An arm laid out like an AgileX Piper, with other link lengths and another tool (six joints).
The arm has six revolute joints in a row. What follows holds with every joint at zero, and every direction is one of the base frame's.
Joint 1 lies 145.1 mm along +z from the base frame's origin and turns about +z.
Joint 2 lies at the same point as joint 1 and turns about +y.
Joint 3 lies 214.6 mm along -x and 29.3 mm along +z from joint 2 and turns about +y.
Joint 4 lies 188.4 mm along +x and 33.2 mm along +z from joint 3 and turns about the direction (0.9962, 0, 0.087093).
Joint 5 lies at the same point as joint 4 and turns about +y.
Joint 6 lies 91.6 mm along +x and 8 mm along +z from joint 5 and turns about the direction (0.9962, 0, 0.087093).
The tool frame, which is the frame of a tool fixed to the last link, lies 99.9 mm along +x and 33 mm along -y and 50.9 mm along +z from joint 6; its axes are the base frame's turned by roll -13.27, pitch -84.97 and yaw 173.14 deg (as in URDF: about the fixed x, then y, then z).
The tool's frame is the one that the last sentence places.
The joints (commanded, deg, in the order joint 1, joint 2, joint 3, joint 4, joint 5, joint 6), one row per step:
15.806, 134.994, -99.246, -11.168, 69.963, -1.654
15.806, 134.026, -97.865, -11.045, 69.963, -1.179
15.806, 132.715, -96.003, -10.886, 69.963, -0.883
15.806, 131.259, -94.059, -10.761, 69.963, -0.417
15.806, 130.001, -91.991, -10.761, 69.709, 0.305
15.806, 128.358, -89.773, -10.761, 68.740, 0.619
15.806, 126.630, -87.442, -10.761, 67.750, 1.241
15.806, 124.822, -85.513, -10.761, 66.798, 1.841
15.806, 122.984, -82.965, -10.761, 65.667, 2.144
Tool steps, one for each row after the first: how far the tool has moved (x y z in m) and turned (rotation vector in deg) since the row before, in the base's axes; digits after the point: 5 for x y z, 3 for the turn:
-0.00435, -0.00125, 0.00158, -0.070, 0.320, -0.523
-0.00585, -0.00143, 0.00206, -0.059, 0.501, -0.369
-0.00600, -0.00170, 0.00269, -0.097, 0.394, -0.516
-0.00623, -0.00224, 0.00127, -0.237, 0.384, -0.655
-0.00375, -0.00095, 0.00284, 0.150, -0.406, -0.151
-0.00427, -0.00132, 0.00294, 0.109, -0.465, -0.446
-0.00243, -0.00079, 0.00447, 0.236, -0.887, -0.433
-0.00484, -0.00116, 0.00255, 0.186, -0.418, -0.120

